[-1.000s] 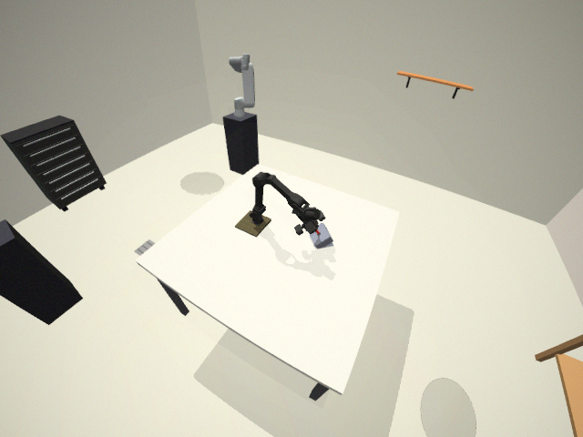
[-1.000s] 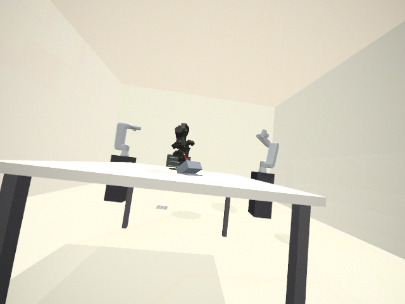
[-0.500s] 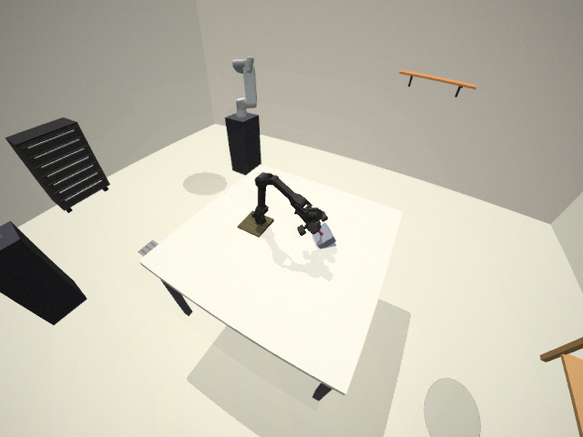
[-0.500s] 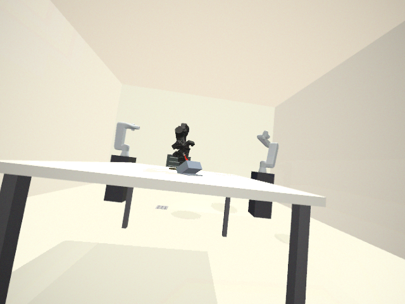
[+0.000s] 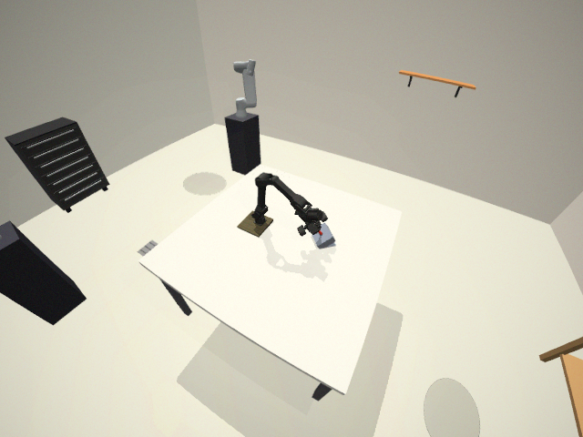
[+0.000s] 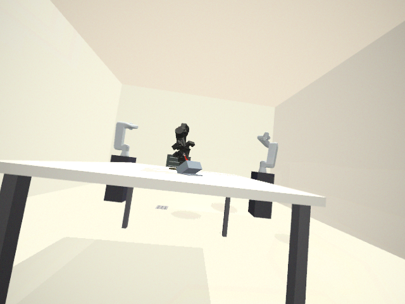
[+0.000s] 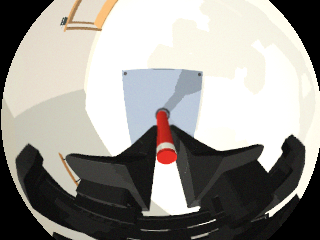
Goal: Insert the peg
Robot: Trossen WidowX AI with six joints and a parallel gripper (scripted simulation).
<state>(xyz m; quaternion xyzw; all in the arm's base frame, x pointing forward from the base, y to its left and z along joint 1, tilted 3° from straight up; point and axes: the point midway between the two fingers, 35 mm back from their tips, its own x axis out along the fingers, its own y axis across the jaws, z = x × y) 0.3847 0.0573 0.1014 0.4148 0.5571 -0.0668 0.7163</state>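
My gripper tip is 60 mm above the sloped panel, 30 mm to the right of it and 20 mm short of it. Round my gripper tip: red peg: 10 mm to the right, 10 mm behind, 10 mm above.
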